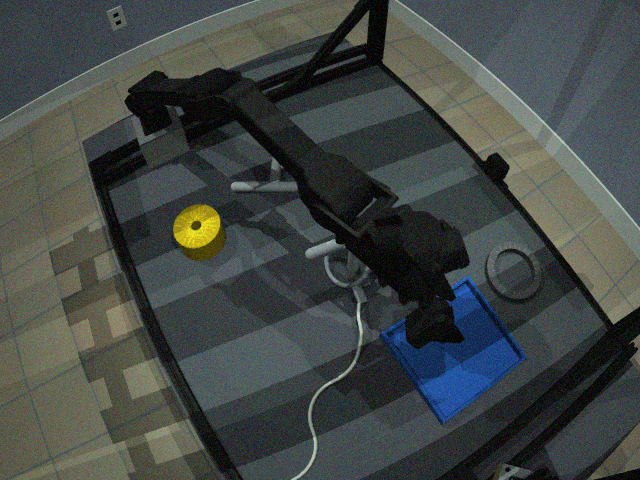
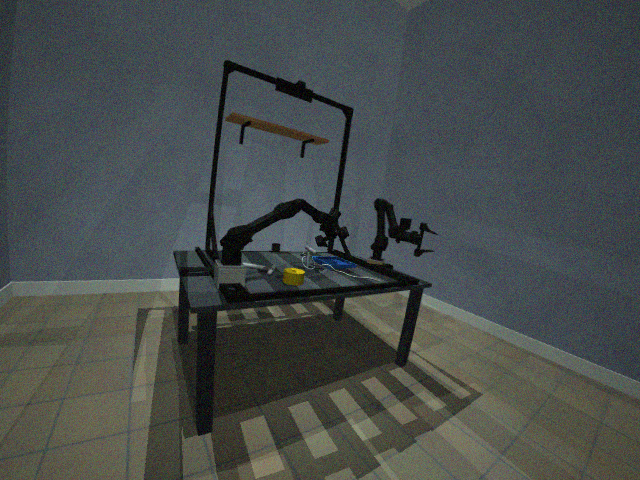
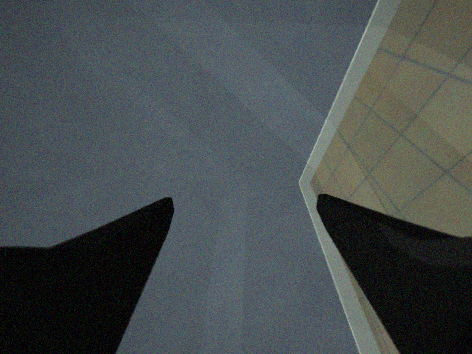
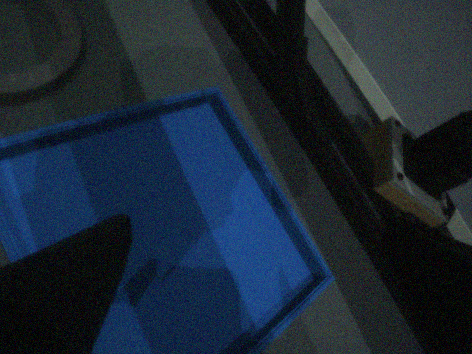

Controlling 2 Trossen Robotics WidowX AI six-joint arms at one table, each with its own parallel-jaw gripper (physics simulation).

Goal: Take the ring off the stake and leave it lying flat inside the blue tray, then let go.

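Frame: origin at the left arm's base, x left, y back, z up, level; metres.
Seen in the pictures: left gripper, between the fingertips: [image 2: 436, 243] [image 3: 245, 202]; right gripper, between the fingertips: [image 1: 457, 319] [image 2: 335, 243] [image 4: 260, 229]; left arm's base, origin of its link: [image 2: 376, 259] [image 4: 420, 167]; right arm's base, origin of its link: [image 1: 155, 121] [image 2: 230, 263].
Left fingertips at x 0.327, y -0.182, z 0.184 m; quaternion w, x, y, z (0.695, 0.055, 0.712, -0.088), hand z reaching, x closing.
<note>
Pixels of each thing's top centre, then the offset from my left fingertips to it. "spot": a spot on its surface instead.
- blue tray, centre of its top: [image 4: 182, 228] [image 1: 458, 346] [image 2: 334, 260] dx -0.553, dy -0.008, dz -0.208 m
- white loop, a spot on its surface: [image 1: 333, 276] spot: dx -0.602, dy -0.254, dz -0.222 m
- pale upright stake, a spot on its surface: [image 1: 352, 263] spot: dx -0.625, dy -0.229, dz -0.196 m
- yellow spool, centre of its top: [image 1: 196, 225] [image 2: 294, 270] dx -0.580, dy -0.507, dz -0.180 m
- white cord, a spot on its surface: [image 1: 339, 376] spot: dx -0.440, dy -0.177, dz -0.223 m
- white rod with a short post, centre of its top: [image 1: 268, 154] [image 2: 256, 265] dx -0.794, dy -0.471, dz -0.211 m
The blue tray [image 1: 477, 364] [image 2: 337, 262] [image 4: 256, 225] lies at the front right of the table and nothing lies in it. My right gripper [image 1: 434, 329] [image 2: 329, 234] is open and empty, just above the tray's left part. A grey ring [image 1: 513, 271] lies flat on the table just right of the tray, outside it. A white loop [image 1: 334, 275] sits around a pale upright stake [image 1: 352, 263], partly hidden under the right arm. My left gripper [image 2: 425, 241] [image 3: 245, 202] is open and empty, in the air off the table's right side, facing the wall.
A yellow spool [image 1: 198, 230] [image 2: 293, 276] stands at the left. A white cord [image 1: 339, 376] runs from the loop to the front edge. A white rod with a short post [image 1: 263, 187] lies behind the arm. A black frame [image 2: 218, 157] rises at the back.
</note>
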